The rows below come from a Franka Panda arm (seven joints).
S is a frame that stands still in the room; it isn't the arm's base.
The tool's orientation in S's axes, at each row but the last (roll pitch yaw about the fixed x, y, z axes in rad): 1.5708 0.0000 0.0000; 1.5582 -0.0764 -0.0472; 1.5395 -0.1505 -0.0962; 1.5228 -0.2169 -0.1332; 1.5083 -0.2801 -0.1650; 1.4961 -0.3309 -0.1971; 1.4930 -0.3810 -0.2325; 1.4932 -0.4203 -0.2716; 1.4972 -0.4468 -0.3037; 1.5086 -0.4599 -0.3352; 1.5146 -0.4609 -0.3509; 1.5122 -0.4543 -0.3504; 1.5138 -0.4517 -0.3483
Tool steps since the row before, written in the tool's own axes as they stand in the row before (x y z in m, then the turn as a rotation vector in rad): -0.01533 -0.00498 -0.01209 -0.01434 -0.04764 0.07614; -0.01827 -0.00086 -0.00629 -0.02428 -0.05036 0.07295; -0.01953 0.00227 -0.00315 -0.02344 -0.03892 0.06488; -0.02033 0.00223 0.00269 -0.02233 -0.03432 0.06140; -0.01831 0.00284 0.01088 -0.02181 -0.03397 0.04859; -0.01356 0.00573 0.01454 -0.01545 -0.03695 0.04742; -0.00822 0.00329 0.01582 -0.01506 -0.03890 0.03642; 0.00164 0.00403 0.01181 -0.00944 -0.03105 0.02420; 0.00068 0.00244 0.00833 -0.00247 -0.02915 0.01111; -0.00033 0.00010 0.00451 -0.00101 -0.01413 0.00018; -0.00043 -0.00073 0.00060 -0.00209 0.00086 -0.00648; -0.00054 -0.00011 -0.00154 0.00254 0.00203 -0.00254; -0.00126 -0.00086 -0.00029 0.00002 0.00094 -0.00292
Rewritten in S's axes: -0.01533 0.01209 -0.00498 -0.01434 -0.07614 -0.04764; -0.01783 0.00713 -0.00233 -0.02388 -0.07253 -0.05115; -0.01923 0.00509 -0.00078 -0.02391 -0.06407 -0.03997; -0.02052 0.00015 -0.00207 -0.02329 -0.06042 -0.03541; -0.02007 -0.00749 -0.00168 -0.02057 -0.04789 -0.03570; -0.01750 -0.01086 0.00202 -0.01352 -0.04833 -0.03652; -0.01263 -0.01295 0.00113 -0.00966 -0.03813 -0.03897; -0.00357 -0.01090 0.00517 -0.00399 -0.02643 -0.03040; -0.00310 -0.00755 0.00304 0.00557 -0.01560 -0.02655; -0.00192 -0.00409 0.00019 0.00470 -0.00276 -0.01308; -0.00029 -0.00057 -0.00081 0.00028 0.00684 -0.00049; 0.00015 0.00157 -0.00042 0.00228 0.00199 0.00280; -0.00062 0.00048 -0.00134 0.00071 0.00290 0.00070
